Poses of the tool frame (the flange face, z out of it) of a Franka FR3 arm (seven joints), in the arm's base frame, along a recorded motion.
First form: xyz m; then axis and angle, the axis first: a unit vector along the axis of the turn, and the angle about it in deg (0 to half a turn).
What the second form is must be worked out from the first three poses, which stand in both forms.
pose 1, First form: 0.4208, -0.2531, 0.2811, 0.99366, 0.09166, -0.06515, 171.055
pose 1, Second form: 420.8, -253.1, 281.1, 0.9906, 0.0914, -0.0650, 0.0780
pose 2, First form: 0.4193, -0.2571, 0.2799, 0.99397, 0.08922, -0.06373, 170.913
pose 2, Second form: 419.3, -257.1, 279.9, 0.9908, 0.0889, -0.0635, 0.0792
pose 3, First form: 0.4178, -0.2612, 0.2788, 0.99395, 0.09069, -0.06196, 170.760
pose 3, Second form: 417.8, -261.2, 278.8, 0.9907, 0.0904, -0.0618, 0.0805
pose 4, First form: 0.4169, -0.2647, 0.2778, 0.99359, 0.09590, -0.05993, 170.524
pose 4, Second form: 416.9, -264.7, 277.8, 0.9902, 0.0956, -0.0597, 0.0826
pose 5, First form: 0.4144, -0.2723, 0.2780, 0.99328, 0.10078, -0.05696, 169.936
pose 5, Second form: 414.4, -272.3, 278.0, 0.9894, 0.1004, -0.0567, 0.0877
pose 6, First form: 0.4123, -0.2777, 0.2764, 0.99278, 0.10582, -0.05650, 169.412
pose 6, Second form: 412.3, -277.7, 276.4, 0.9885, 0.1054, -0.0563, 0.0923
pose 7, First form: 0.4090, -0.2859, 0.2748, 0.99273, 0.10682, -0.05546, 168.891
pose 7, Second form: 409.0, -285.9, 274.8, 0.9881, 0.1063, -0.0552, 0.0968
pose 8, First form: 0.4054, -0.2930, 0.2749, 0.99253, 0.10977, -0.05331, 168.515
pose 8, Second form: 405.4, -293.0, 274.9, 0.9875, 0.1092, -0.0530, 0.1001
